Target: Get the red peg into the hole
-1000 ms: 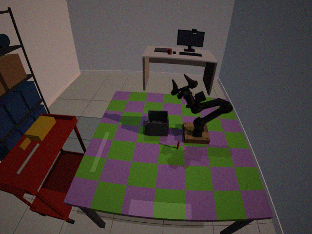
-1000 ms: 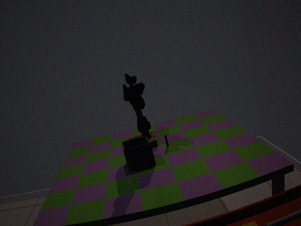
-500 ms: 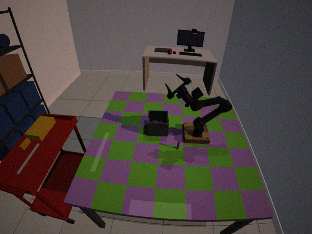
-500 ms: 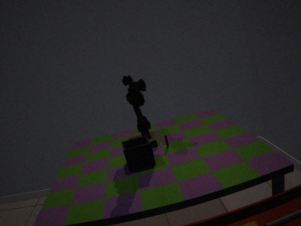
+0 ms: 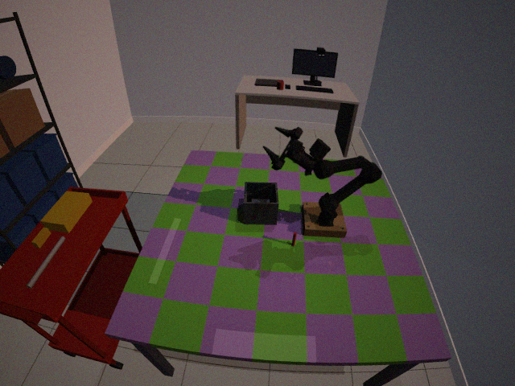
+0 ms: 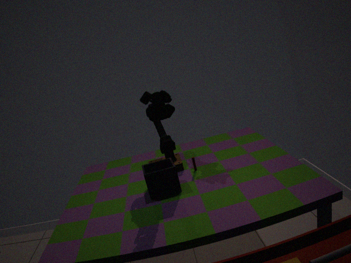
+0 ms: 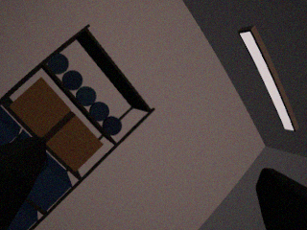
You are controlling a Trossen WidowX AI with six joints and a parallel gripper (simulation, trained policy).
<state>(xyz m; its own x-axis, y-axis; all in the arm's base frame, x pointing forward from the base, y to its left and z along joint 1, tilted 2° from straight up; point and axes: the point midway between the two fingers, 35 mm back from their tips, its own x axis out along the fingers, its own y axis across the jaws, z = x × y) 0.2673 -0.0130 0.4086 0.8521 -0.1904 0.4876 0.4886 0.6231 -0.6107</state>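
The red peg lies 13 cm behind my gripper tip, 14 cm to the left of it and 43 cm below it. Round my gripper tip: grey plate 2 cm ahead, 6 cm to the right, 42 cm below.
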